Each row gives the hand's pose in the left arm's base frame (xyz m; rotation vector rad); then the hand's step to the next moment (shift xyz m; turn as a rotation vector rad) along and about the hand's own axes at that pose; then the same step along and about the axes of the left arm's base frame.
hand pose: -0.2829 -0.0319 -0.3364 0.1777 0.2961 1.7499
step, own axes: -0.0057 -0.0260 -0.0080 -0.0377 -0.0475 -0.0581
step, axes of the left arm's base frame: 0.0233 -0.0018 -0.0150 0.0358 -0.0343 -0.0678
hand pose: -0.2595 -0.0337 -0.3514 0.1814 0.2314 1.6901
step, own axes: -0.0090 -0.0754 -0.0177 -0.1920 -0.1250 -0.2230
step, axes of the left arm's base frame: 0.0690 -0.0005 -0.0363 0.0887 -0.1855 -0.2448
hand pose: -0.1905 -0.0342 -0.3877 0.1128 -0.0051 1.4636
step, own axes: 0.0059 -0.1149 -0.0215 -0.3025 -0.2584 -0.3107
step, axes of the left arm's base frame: 0.1132 -0.0042 -0.0294 0.2034 -0.3018 -0.3498
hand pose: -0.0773 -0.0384 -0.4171 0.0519 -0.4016 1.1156
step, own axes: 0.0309 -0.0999 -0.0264 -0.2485 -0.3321 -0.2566
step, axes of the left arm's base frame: 0.1072 -0.0116 0.0018 0.2730 -0.3010 -0.2697
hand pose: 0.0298 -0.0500 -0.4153 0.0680 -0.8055 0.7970
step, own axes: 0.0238 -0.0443 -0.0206 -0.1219 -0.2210 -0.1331
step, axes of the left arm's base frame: 0.0521 -0.0100 0.0117 0.1768 -0.1866 -0.1238
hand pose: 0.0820 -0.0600 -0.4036 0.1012 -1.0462 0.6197
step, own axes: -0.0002 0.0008 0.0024 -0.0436 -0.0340 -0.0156
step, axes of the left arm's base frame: -0.0024 -0.0003 0.0009 0.0148 -0.0412 -0.0372
